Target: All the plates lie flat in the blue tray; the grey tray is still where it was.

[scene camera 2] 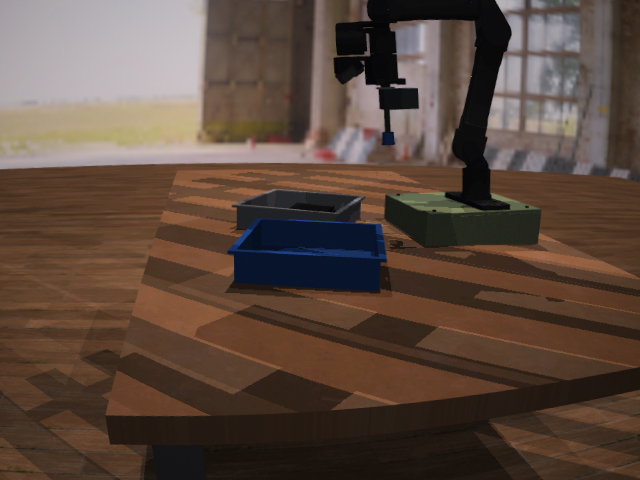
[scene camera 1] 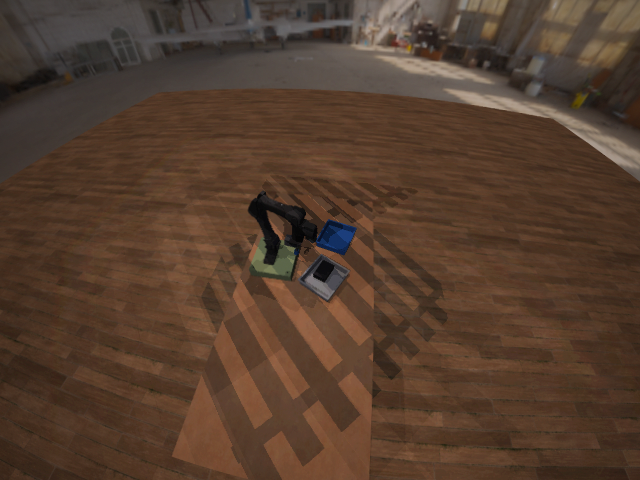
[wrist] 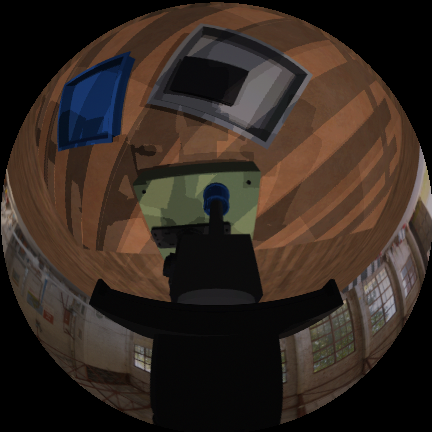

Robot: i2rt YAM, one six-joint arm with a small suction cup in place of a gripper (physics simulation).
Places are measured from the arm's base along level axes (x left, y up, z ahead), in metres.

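Pixels of known places: hand, its tool point: (scene camera 2: 388, 144) (scene camera 1: 296, 253) (wrist: 215, 194); arm's base, origin of its link: (scene camera 2: 475, 202) (scene camera 1: 272, 251).
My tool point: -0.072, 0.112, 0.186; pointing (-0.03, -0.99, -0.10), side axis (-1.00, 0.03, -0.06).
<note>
For each thing: its top centre in the pictures, then the offset to it from my tool point, as dx, dy, dz. Level surfaces: height alone.
- grey tray, centre of its top: (wrist: 236, 71) (scene camera 2: 302, 200) (scene camera 1: 324, 275) -0.049, -0.131, +0.174
- blue tray, centre of its top: (scene camera 2: 313, 235) (wrist: 79, 105) (scene camera 1: 336, 234) +0.296, -0.131, +0.220
- wooden table top, height of its surface: dy -0.180
The black plates (scene camera 1: 323, 269) (scene camera 2: 313, 207) (wrist: 209, 80) show as one dark, flat-topped block inside the grey tray (scene camera 1: 314, 287) (scene camera 2: 248, 219) (wrist: 270, 90), toward one side of it; I cannot tell how many there are. The blue tray (scene camera 1: 336, 237) (scene camera 2: 307, 272) (wrist: 92, 107) stands beside the grey tray, and its blue floor shows with light and shadow on it and no plate that I can see. My suction cup (scene camera 1: 296, 252) (scene camera 2: 388, 138) (wrist: 216, 199) is blue, points down and holds nothing. It hangs high, near the green base and to the side of both trays.
The arm stands on a green base block (scene camera 1: 273, 266) (scene camera 2: 478, 227) (wrist: 175, 200), close to both trays. A narrow gap separates the two trays. The wooden table top (scene camera 2: 310, 351) carries striped shadows, and its near edge shows in scene camera 2.
</note>
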